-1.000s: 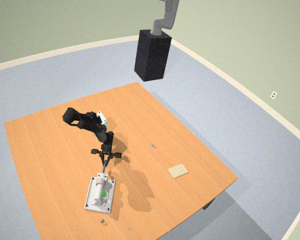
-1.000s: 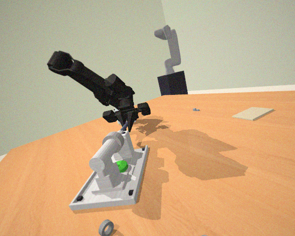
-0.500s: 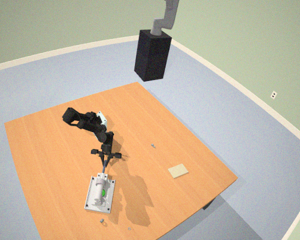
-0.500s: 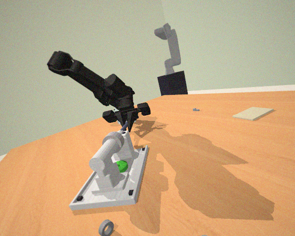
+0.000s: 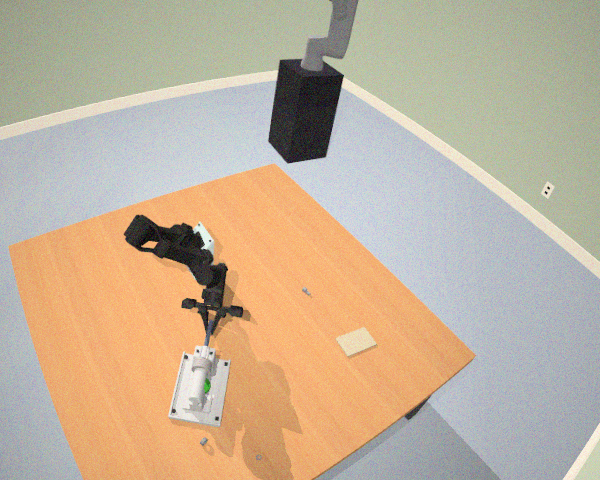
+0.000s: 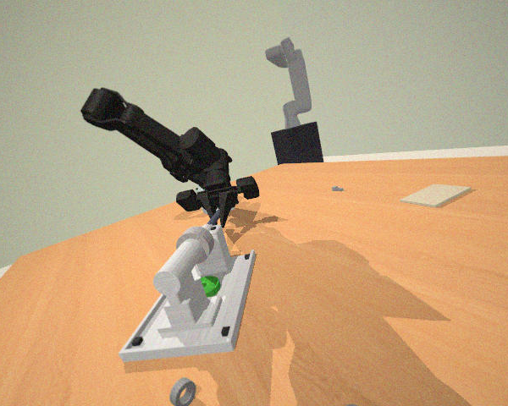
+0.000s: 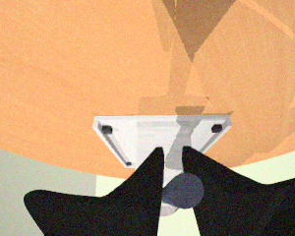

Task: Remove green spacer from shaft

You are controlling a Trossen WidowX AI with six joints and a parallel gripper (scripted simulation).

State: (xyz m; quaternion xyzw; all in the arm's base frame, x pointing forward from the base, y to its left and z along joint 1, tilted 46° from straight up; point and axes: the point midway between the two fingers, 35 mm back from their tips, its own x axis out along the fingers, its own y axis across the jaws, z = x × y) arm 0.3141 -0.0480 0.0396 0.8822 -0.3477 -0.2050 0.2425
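My gripper tip is now 5 cm short of the shaft, 3 cm to the left of it and 3 cm below it. Round my gripper tip: grey bolt: 9 cm behind, 40 cm to the left, 5 cm below; then green spacer: 14 cm ahead, 8 cm to the right, 4 cm below; then flat beige tile: 17 cm ahead, 45 cm to the left, 5 cm below.
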